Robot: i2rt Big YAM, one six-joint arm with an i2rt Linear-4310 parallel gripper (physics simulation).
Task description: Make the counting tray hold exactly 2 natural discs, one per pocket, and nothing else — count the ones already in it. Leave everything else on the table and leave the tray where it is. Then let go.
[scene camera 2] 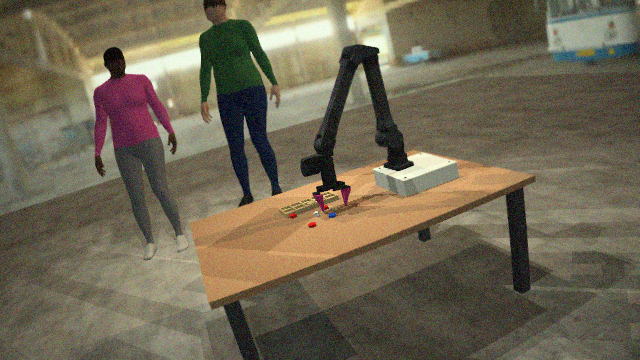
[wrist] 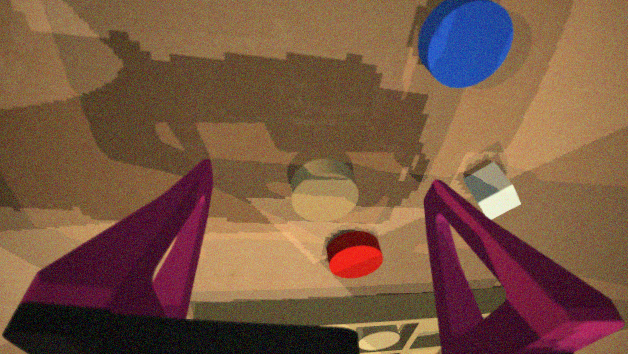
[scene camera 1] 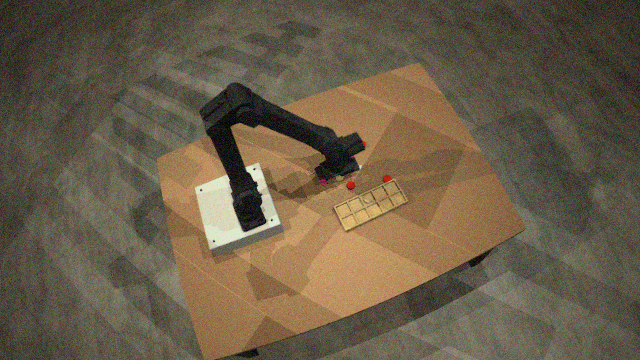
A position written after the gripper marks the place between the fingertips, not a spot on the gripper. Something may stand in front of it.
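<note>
In the wrist view, a white cube (wrist: pixel 494 193) and a blue disc (wrist: pixel 460 51) rest on the table, and the gripper (wrist: pixel 324 180) is visible along with a counting tray (wrist: pixel 415 315). The tray (scene camera 1: pixel 352 213) is in sight of scene camera 1 too. Scene camera 1 does not show the blue disc, hidden by the arm.
</note>
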